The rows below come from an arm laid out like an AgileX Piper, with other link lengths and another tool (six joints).
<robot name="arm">
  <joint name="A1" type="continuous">
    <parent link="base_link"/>
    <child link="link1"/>
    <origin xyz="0 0 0.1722"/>
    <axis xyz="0 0 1"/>
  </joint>
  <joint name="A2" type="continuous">
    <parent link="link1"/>
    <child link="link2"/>
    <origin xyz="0 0 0" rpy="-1.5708 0 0"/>
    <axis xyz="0 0 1"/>
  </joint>
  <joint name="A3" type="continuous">
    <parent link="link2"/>
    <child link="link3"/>
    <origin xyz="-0.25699 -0.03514 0"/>
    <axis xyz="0 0 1"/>
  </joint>
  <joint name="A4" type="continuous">
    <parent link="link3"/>
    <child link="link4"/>
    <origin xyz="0.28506 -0.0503 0" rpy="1.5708 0 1.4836"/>
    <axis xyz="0 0 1"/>
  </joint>
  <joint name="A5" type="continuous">
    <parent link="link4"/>
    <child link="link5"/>
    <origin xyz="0 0 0" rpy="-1.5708 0 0"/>
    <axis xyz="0 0 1"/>
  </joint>
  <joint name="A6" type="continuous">
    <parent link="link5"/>
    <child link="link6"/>
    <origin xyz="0 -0.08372 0" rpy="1.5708 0 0"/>
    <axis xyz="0 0 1"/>
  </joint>
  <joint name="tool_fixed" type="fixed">
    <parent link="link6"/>
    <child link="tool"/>
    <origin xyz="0.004 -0.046 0.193" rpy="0.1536 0 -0.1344"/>
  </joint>
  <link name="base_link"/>
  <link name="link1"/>
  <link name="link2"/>
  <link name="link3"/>
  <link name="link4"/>
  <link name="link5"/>
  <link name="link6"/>
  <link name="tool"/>
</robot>
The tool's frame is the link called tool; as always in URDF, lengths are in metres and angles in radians. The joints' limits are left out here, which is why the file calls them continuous.
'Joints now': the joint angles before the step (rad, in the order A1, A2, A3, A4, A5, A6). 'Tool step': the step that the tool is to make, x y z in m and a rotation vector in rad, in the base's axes. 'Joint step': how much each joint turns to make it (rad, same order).
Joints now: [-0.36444 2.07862 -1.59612 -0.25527 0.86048 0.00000]
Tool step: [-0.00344 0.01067 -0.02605 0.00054 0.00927 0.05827]
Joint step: [0.00985 -0.00342 0.09945 -0.00535 -0.09513 -0.02606]
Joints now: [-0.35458 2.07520 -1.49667 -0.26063 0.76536 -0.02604]
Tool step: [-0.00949 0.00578 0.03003 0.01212 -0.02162 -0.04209]
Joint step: [0.00317 -0.08380 0.01674 0.01865 0.05738 0.02605]
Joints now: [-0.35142 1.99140 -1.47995 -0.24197 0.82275 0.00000]
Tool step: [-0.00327 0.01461 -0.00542 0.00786 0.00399 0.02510]
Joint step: [0.02192 -0.02634 0.05507 0.00415 -0.02300 0.00000]
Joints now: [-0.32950 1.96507 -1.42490 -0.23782 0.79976 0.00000]
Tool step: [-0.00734 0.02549 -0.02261 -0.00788 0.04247 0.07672]
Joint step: [0.05200 -0.01104 0.09627 -0.02955 -0.04860 0.00001]
